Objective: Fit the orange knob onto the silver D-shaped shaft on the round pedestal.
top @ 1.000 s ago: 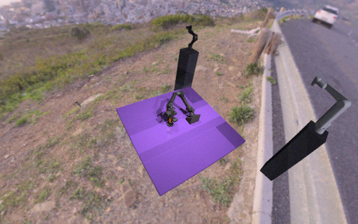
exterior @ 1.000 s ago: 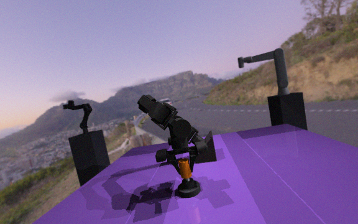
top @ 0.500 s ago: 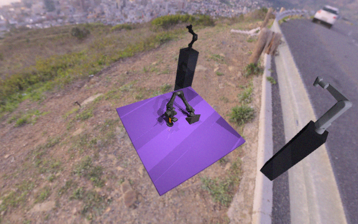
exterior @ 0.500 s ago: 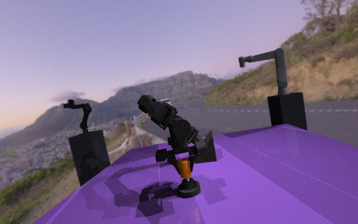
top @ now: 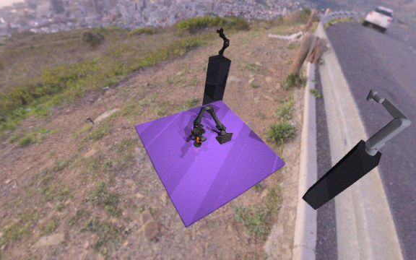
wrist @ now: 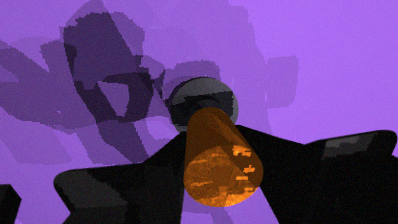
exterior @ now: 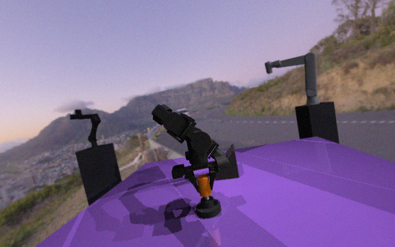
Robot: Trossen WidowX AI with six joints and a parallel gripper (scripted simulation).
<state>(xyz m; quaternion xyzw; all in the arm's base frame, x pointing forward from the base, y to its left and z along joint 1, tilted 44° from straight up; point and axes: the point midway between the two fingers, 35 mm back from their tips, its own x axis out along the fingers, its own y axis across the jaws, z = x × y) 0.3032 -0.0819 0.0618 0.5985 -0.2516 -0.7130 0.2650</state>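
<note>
My gripper tip is now 40 mm above the round pedestal. From my gripper tip the other things lie so: orange knob (30 mm above).
</note>
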